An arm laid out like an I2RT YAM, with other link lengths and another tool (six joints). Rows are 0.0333 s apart.
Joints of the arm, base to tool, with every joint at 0 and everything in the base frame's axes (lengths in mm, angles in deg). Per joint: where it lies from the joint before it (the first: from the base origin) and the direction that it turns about. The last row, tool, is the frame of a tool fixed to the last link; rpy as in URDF.
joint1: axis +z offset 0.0 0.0 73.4
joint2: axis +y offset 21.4 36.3 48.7
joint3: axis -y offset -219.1 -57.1 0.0
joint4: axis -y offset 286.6 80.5 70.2
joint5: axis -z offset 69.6 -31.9 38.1
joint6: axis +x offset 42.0 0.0 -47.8
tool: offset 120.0 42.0 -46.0 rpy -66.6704 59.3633 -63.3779
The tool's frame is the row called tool.
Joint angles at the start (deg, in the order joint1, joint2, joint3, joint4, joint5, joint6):
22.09, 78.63, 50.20, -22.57, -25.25, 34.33
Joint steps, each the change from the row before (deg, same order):
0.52, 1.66, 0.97, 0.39, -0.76, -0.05
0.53, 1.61, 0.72, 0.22, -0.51, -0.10
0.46, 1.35, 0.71, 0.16, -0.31, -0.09
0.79, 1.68, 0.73, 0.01, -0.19, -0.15
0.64, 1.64, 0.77, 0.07, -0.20, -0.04
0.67, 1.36, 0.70, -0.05, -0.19, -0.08
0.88, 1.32, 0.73, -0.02, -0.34, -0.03
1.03, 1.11, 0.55, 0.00, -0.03, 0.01
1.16, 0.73, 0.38, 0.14, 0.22, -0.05
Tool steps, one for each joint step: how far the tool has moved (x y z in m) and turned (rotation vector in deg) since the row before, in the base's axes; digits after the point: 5 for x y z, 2 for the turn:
-0.00001, 0.00530, -0.00154, 0.42, 0.47, 1.03
-0.00105, 0.00438, -0.00380, 0.07, 0.71, 0.92
-0.00043, 0.00373, -0.00282, 0.01, 0.48, 0.71
-0.00248, 0.00492, -0.00531, -0.29, 0.83, 1.01
-0.00145, 0.00439, -0.00472, -0.20, 0.77, 0.79
-0.00214, 0.00428, -0.00376, -0.19, 0.66, 0.84
-0.00341, 0.00557, -0.00304, -0.03, 0.65, 1.10
-0.00424, 0.00559, -0.00345, -0.23, 0.52, 1.04
-0.00468, 0.00577, -0.00247, -0.27, 0.07, 1.07

